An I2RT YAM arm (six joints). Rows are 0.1 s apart.
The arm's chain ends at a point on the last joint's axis. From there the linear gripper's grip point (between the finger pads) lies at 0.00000 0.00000 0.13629 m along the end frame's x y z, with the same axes.
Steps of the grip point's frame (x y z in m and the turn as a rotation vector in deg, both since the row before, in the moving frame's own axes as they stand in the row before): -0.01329 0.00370 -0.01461 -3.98 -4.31 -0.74; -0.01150 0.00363 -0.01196 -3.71 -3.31 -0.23; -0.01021 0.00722 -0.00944 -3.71 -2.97 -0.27; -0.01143 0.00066 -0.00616 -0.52 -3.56 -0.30; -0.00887 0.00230 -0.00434 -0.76 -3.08 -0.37; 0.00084 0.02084 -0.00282 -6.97 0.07 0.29; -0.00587 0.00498 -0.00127 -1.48 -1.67 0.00; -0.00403 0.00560 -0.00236 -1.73 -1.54 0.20
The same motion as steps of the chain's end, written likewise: -0.00312 -0.00582 -0.01390 -3.98 -4.31 -0.74; -0.00365 -0.00520 -0.01145 -3.71 -3.31 -0.23; -0.00317 -0.00161 -0.00897 -3.71 -2.97 -0.27; -0.00297 -0.00060 -0.00589 -0.52 -3.56 -0.30; -0.00155 0.00047 -0.00413 -0.76 -3.08 -0.37; 0.00072 0.00430 -0.00181 -6.97 0.07 0.29; -0.00190 0.00146 -0.00117 -1.48 -1.67 0.00; -0.00036 0.00149 -0.00225 -1.73 -1.54 0.20
